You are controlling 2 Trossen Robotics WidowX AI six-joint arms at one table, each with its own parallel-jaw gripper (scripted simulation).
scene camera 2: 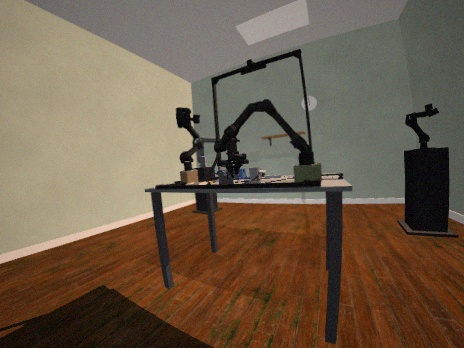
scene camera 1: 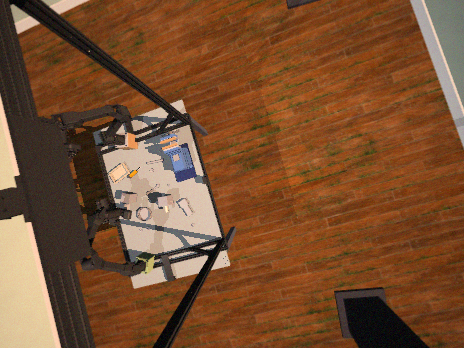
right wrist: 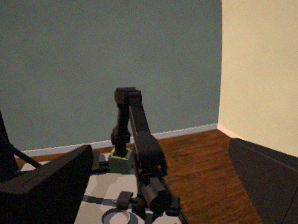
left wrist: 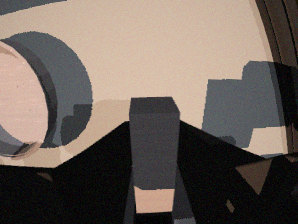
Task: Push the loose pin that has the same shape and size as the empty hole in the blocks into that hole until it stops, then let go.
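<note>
There is a grey square pin here that I can see, and along with the pin I see my left gripper and my right gripper.
</note>
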